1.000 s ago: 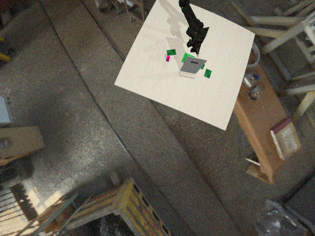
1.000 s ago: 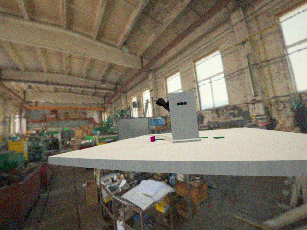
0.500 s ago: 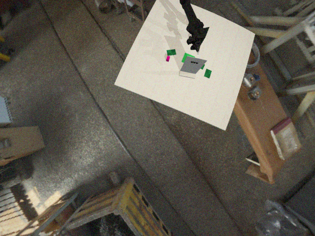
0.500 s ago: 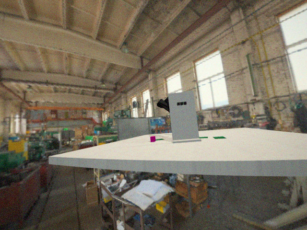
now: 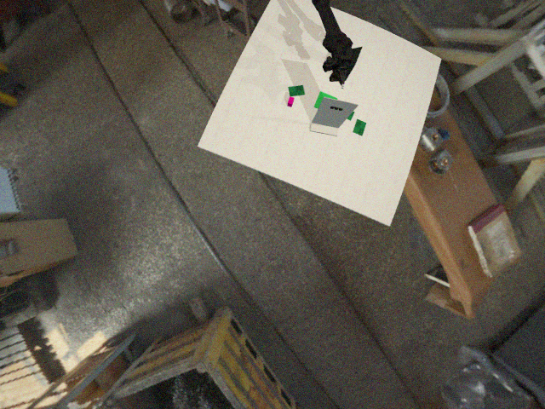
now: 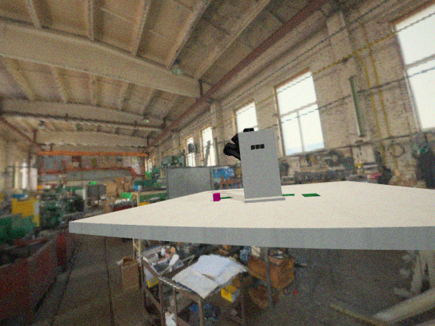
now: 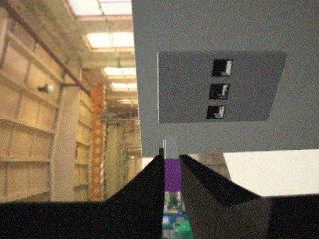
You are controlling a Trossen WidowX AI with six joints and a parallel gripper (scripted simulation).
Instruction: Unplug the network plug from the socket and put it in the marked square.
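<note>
The bright green square lies 5 cm behind my gripper tip, 3 cm to the right of it and 30 cm below it. Also, from my gripper tip: grey panel 11 cm ahead, 3 cm to the left, 15 cm below; then purple plug right at my gripper tip.
</note>
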